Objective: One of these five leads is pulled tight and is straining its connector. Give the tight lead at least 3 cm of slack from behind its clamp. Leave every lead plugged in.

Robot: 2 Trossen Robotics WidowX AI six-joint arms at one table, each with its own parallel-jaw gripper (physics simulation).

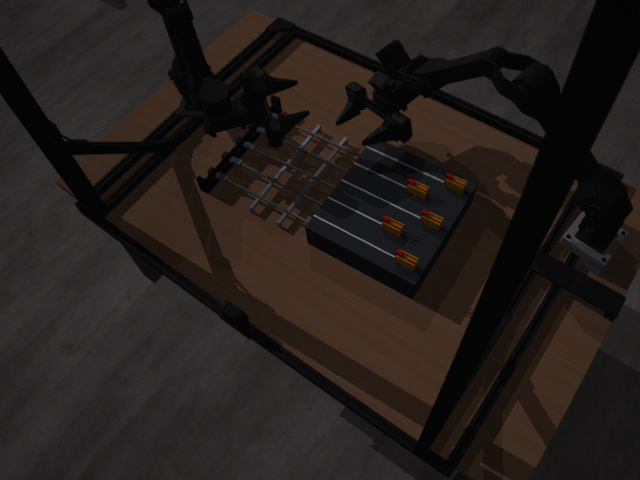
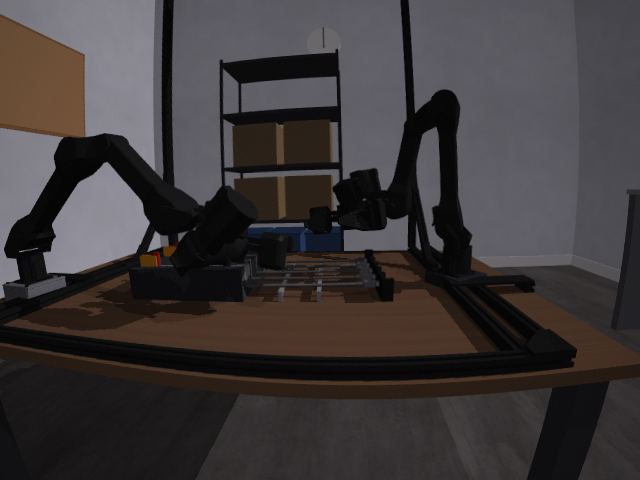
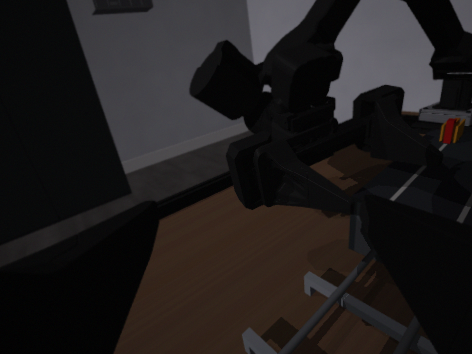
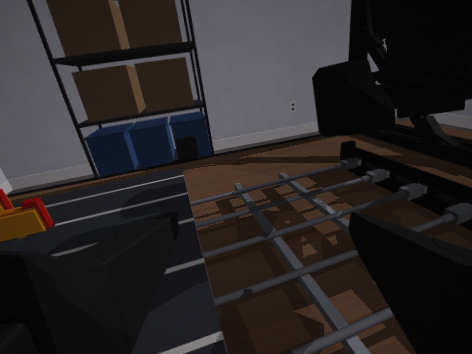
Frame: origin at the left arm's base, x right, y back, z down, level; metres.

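Where they show: left gripper, fingertip midpoint: (image 1: 303, 97) (image 2: 320, 223) (image 3: 259, 208); right gripper, fingertip midpoint: (image 1: 349, 133) (image 2: 260, 242) (image 3: 399, 183) (image 4: 263, 221); left arm's base, link origin: (image 2: 456, 272); right arm's base, link origin: (image 1: 595, 234) (image 2: 34, 280) (image 3: 454, 106).
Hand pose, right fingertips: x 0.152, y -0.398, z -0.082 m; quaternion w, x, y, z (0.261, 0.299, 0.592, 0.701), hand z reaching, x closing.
Each offset is from my right fingertips to the top centre of the thing. "spot": to the spot under its first point.
Several grey leads (image 1: 242, 188) (image 4: 280, 282) run side by side from connectors @[spot: dx +0.034, dy +0.258, dz +0.079 m] (image 1: 236, 161) (image 4: 413, 190) on a black bar (image 1: 205, 184) (image 2: 386, 289), across two grey rails, onto a dark block @[dx +0.145, dy -0.106, dz +0.043 m] (image 1: 361, 263) (image 2: 186, 284). White lines on the block top reach orange clamps with red levers (image 1: 392, 226) (image 1: 432, 220) (image 3: 451, 131) (image 4: 22, 225). I cannot tell which lead is tight. My left gripper (image 1: 302, 97) is open above the back leads near the connector end. My right gripper (image 1: 350, 133) (image 4: 263, 221) is open above the back left edge of the block. Neither holds a lead.
The grey rails (image 1: 256, 204) (image 1: 284, 219) stand between bar and block. The two grippers are close together over the back leads. A black frame (image 1: 175, 259) (image 2: 310, 363) edges the wooden table. A shelf unit (image 2: 280, 67) stands behind it.
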